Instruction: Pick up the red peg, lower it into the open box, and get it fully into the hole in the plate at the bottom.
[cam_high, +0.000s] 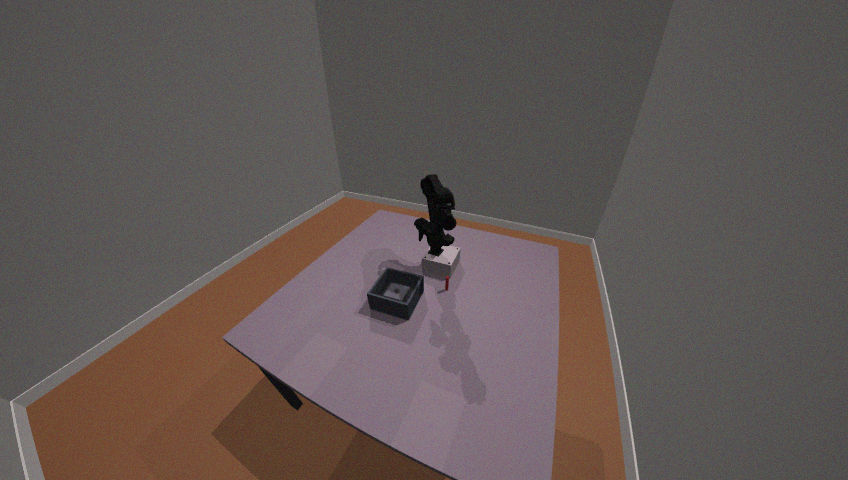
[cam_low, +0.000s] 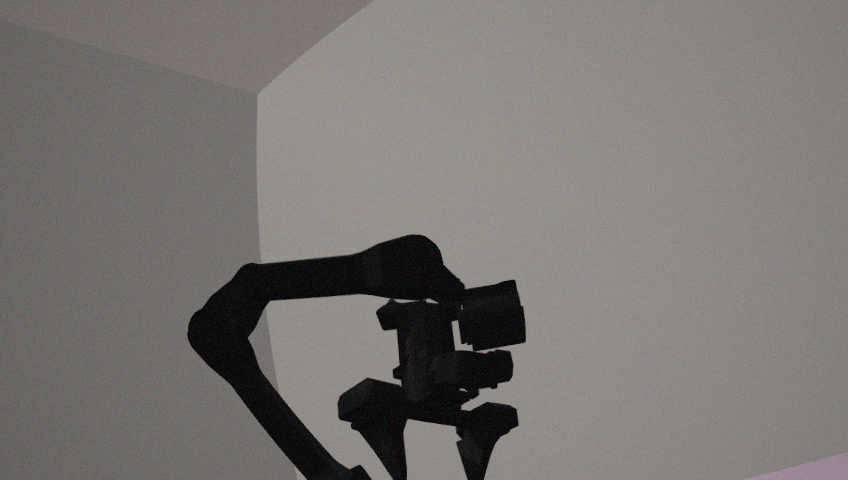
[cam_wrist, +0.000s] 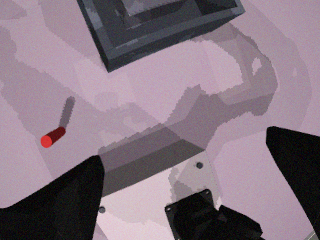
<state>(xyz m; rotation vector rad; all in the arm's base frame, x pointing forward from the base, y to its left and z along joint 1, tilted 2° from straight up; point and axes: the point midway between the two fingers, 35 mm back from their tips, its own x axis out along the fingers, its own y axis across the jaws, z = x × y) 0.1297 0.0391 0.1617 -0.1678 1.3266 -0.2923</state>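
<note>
My gripper tip is 10 mm short of the red peg, 110 mm to the right of it and 170 mm above it. The rest, counted from my gripper tip: plate (180 mm ahead, 60 mm to the right, 170 mm below); then dark box (180 mm ahead, 60 mm to the right, 180 mm below).
</note>
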